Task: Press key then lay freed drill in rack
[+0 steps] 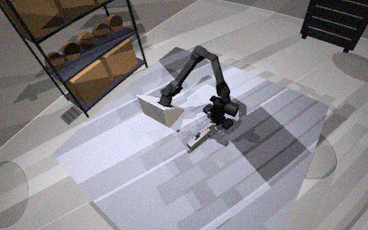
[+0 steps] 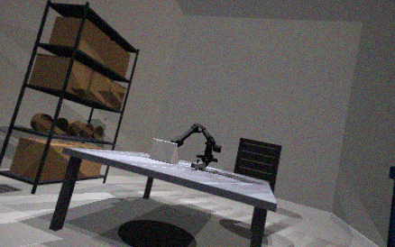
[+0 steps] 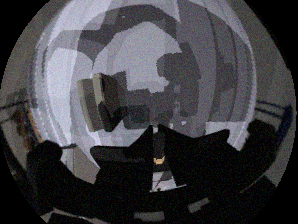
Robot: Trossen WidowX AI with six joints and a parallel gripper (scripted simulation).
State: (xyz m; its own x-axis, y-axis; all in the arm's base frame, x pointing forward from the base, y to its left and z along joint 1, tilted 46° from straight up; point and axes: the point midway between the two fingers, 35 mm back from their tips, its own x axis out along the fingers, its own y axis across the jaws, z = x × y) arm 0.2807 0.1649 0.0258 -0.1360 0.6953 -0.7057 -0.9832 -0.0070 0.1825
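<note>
Now: gripper tip 1 cm past the thin orange drill, 5 cm to the left of it and 3 cm below it. Round my gripper tip: dark key (2 cm behind, 15 cm to the right, 3 cm above); light grey block (1 cm behind, 12 cm to the right, 2 cm above).
</note>
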